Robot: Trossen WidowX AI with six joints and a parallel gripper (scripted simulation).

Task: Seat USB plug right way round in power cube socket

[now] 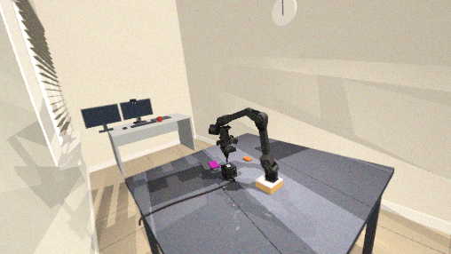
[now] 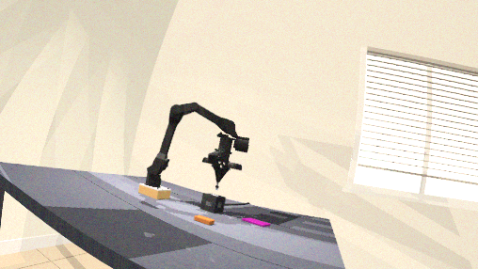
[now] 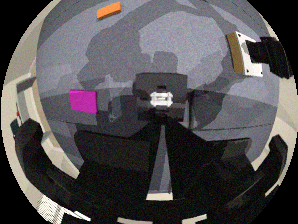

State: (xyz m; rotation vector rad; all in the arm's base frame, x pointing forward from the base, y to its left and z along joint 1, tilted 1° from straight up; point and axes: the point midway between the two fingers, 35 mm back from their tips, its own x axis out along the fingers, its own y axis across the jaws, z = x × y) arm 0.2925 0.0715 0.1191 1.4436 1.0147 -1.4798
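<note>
Right now the USB plug is 20 mm below my gripper tip. Round my gripper tip: orange block (50 mm ahead, 260 mm to the right, 130 mm below); then magenta block (210 mm ahead, 40 mm to the right, 130 mm below).
</note>
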